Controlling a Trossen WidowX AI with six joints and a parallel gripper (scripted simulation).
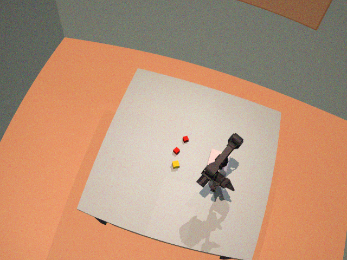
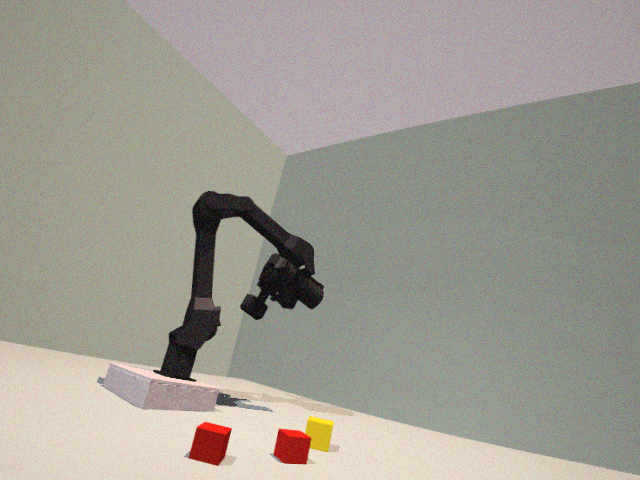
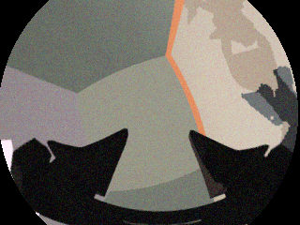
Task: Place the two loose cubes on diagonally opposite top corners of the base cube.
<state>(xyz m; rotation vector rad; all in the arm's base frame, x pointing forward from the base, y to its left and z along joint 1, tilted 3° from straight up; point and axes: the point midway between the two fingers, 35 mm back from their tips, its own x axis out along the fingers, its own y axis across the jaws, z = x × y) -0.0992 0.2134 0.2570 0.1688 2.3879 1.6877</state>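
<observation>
Right now my gripper tip is 46 cm short of the red cube, 27 cm above it and 20 cm to the left of it. From my gripper tip the other things lie so: yellow cube (42 cm ahead, 26 cm below, 10 cm to the right).
</observation>
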